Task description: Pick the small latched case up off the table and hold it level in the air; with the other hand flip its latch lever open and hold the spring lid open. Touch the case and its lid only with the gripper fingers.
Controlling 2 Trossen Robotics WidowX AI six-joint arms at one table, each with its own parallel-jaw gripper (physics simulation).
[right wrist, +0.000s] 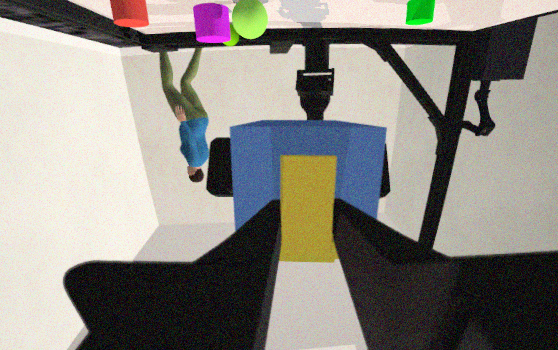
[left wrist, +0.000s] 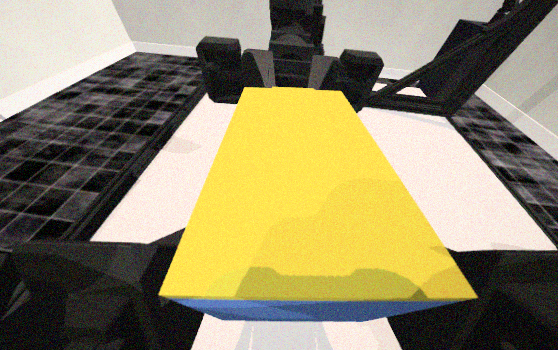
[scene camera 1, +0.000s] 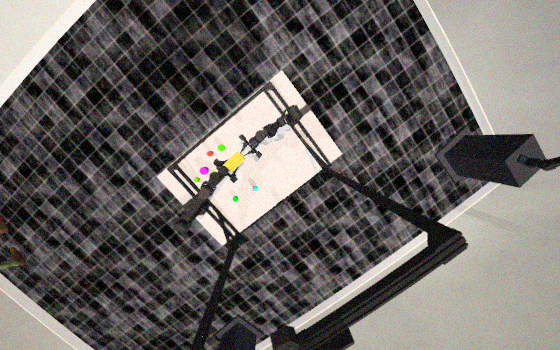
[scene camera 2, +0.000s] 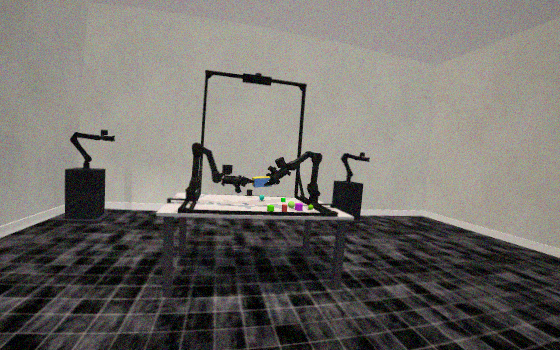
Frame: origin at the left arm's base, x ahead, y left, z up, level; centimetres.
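Seen in the pictures: left gripper, between the fingertips: (scene camera 1: pixel 234 162) (scene camera 2: pixel 262 184); right gripper, between the fingertips: (right wrist: pixel 305 207) (left wrist: pixel 289 124) (scene camera 1: pixel 241 155) (scene camera 2: pixel 253 181); left arm's base, origin of its link: (right wrist: pixel 317 42) (scene camera 1: pixel 204 205) (scene camera 2: pixel 313 202); right arm's base, origin of its link: (scene camera 2: pixel 190 200).
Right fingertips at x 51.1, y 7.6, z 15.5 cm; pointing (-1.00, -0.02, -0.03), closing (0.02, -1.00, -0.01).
Note:
Offsets run from my right fingertips to a thing's top centre. "spot": to the spot under its first point. Level surfaces: height alone.
The small case {dx -5.7, dy -0.2, dz +4.1 cm} (scene camera 1: pixel 234 161) (scene camera 2: pixel 261 181) has a blue body {spot: dx -0.4, dy +2.4, dz -1.9 cm} (right wrist: pixel 253 167) and a yellow lid {dx -5.7, dy -0.2, dz +4.1 cm} (left wrist: pixel 298 194). It hangs level above the white table {dz -17.4 cm} (scene camera 1: pixel 285 167) (scene camera 2: pixel 209 208). My left gripper (scene camera 1: pixel 226 170) (scene camera 2: pixel 271 180) is shut on the case's sides; its pads show on both sides of the body in the right wrist view. My right gripper (scene camera 1: pixel 244 152) (scene camera 2: pixel 250 180) (right wrist: pixel 305 207) is at the opposite end, and its fingers are shut on the yellow latch lever {dx +0.6, dy +0.0, dz +2.0 cm} (right wrist: pixel 307 205). The lid lies flat on the body.
Small coloured shapes stand on the table: a red cylinder {dx -18.5, dy +17.1, dz -12.9 cm} (scene camera 1: pixel 210 153) (scene camera 2: pixel 284 207), a green ball (scene camera 1: pixel 221 147) (scene camera 2: pixel 291 204), a magenta cylinder {dx -31.1, dy +11.4, dz -13.1 cm} (scene camera 1: pixel 203 170) (scene camera 2: pixel 299 206), a green block (scene camera 1: pixel 235 198) (scene camera 2: pixel 270 207) and a cyan piece {dx -12.6, dy -24.4, dz -13.3 cm} (scene camera 1: pixel 255 188) (scene camera 2: pixel 261 197). A black gantry frame (scene camera 2: pixel 206 121) spans the table.

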